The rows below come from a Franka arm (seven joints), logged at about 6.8 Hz.
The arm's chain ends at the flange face. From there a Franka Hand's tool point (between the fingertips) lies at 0.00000 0.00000 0.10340 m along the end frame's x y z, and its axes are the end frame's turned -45 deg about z.
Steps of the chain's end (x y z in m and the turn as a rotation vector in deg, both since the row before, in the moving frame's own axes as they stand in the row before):
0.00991, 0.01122, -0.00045, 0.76, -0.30, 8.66
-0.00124, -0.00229, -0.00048, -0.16, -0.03, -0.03
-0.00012, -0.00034, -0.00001, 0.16, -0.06, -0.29
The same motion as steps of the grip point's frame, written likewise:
-0.00024, 0.01364, -0.00046, 0.75, 0.33, 8.66
0.00050, -0.00233, -0.00048, -0.09, -0.13, -0.03
0.00028, -0.00061, -0.00001, 0.16, 0.07, -0.29

